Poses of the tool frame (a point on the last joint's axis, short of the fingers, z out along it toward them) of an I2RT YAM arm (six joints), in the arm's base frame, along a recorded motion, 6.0 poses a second.
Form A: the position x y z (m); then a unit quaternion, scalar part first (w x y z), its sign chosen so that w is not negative.
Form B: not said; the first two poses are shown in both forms.
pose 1, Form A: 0.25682 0.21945 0.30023 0.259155 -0.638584 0.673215 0.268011
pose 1, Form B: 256.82 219.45 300.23 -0.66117 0.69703 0.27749 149.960
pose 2, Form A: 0.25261 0.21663 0.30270 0.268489 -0.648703 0.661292 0.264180
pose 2, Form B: 252.61 216.63 302.70 -0.67343 0.68650 0.27425 148.851
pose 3, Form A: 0.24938 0.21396 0.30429 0.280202 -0.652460 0.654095 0.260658
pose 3, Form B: 249.38 213.96 304.29 -0.67969 0.68139 0.27154 147.455
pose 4, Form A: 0.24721 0.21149 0.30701 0.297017 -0.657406 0.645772 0.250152
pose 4, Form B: 247.21 211.49 307.01 -0.68848 0.67629 0.26197 145.443
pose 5, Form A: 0.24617 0.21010 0.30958 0.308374 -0.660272 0.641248 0.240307
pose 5, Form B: 246.17 210.10 309.58 -0.69410 0.67410 0.25262 144.077
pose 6, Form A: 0.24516 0.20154 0.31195 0.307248 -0.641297 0.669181 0.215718
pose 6, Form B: 245.16 201.54 311.95 -0.67389 0.70319 0.22668 144.213
